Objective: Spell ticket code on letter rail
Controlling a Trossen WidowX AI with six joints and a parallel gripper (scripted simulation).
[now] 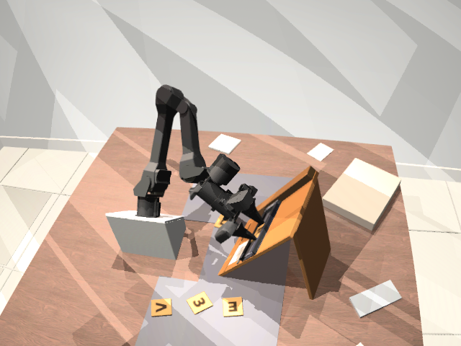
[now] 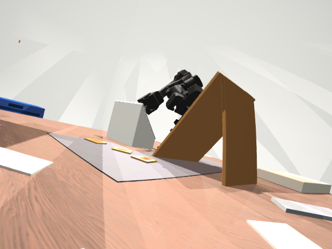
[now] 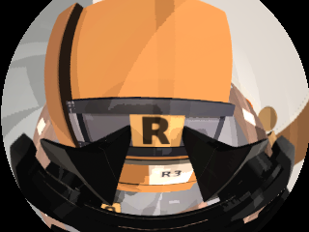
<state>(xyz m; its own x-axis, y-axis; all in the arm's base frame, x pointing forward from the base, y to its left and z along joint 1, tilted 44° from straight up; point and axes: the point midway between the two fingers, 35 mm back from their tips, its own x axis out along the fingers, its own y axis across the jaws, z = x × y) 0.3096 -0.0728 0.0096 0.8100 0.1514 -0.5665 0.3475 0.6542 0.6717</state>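
The white ticket lies 8 cm below my gripper tip, 6 cm behind it and 1 cm to the right of it. From my gripper tip the other things lie so: letter tile (right at my gripper tip); thick white slab (38 cm ahead, 30 cm to the left, 14 cm below); grey mat (15 cm below, 14 cm behind, 3 cm to the left).
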